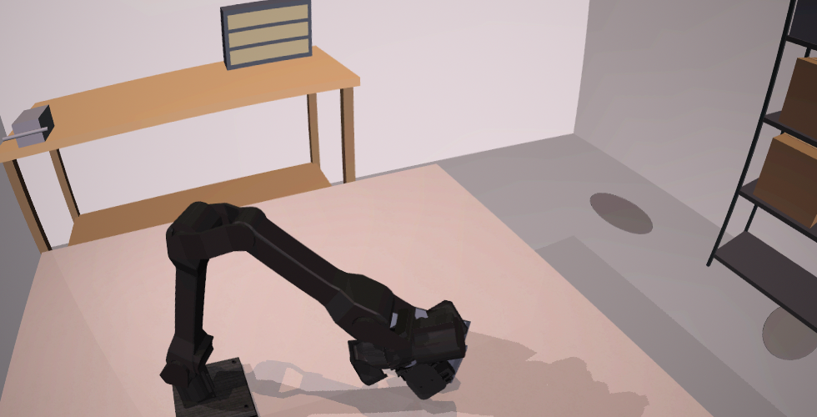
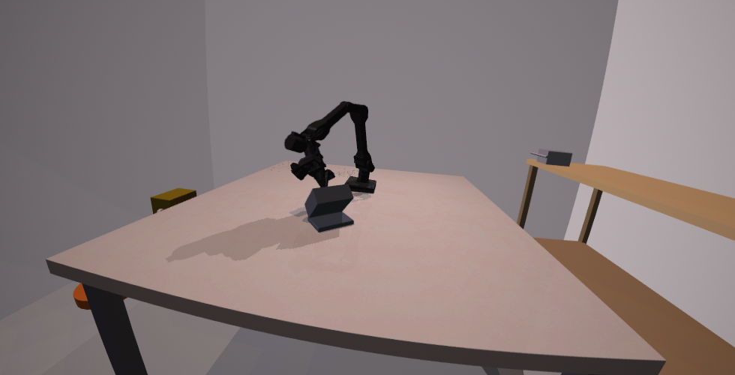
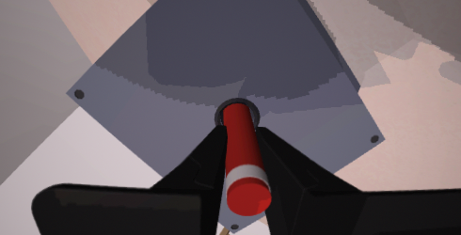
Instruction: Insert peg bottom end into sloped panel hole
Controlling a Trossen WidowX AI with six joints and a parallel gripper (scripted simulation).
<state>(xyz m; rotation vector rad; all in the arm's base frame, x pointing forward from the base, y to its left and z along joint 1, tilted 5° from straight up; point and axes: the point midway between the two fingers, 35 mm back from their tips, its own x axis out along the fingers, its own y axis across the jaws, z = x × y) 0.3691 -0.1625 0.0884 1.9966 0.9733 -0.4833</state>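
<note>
Right now the red round peg is 10 mm to the right of my gripper tip, 10 mm behind it and 10 mm above it. From my gripper tip the other things lie so: grey sloped panel: 30 mm below, 30 mm ahead, 20 mm to the left.
</note>
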